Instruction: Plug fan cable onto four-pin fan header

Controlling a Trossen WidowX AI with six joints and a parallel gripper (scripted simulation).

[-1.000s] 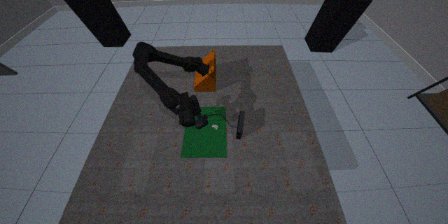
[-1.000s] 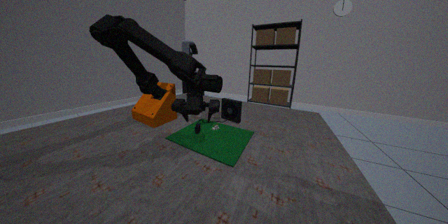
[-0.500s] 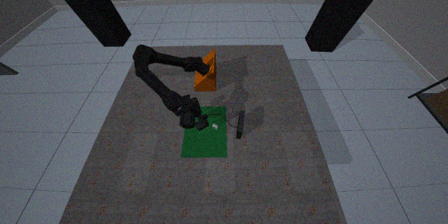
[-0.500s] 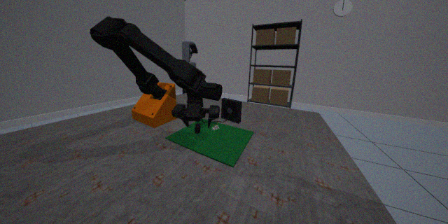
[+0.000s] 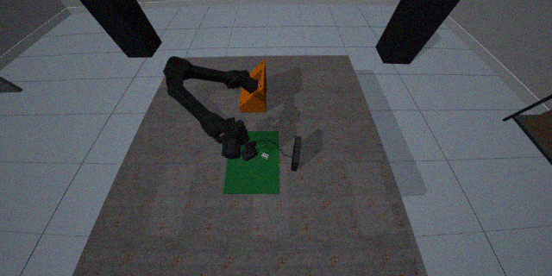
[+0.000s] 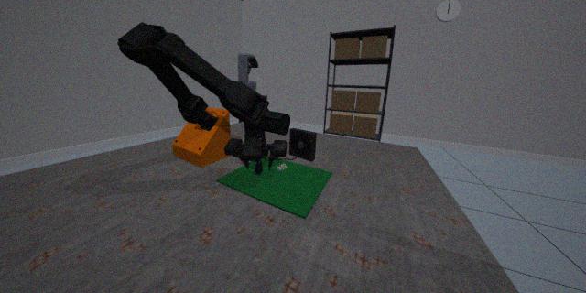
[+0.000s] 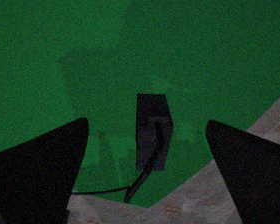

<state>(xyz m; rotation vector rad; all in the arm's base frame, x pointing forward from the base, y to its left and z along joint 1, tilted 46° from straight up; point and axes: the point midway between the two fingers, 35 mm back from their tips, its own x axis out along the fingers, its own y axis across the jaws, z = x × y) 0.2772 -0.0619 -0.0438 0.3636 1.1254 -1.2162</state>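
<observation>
My gripper tip is 40 mm short of the white four-pin header, 80 mm to the right of it and 20 mm above it. Round my gripper tip: black plug 10 mm behind, 10 mm to the left; then green board 60 mm ahead, 20 mm to the left, 40 mm below; then black fan 50 mm ahead, 210 mm to the left, 40 mm above.
</observation>
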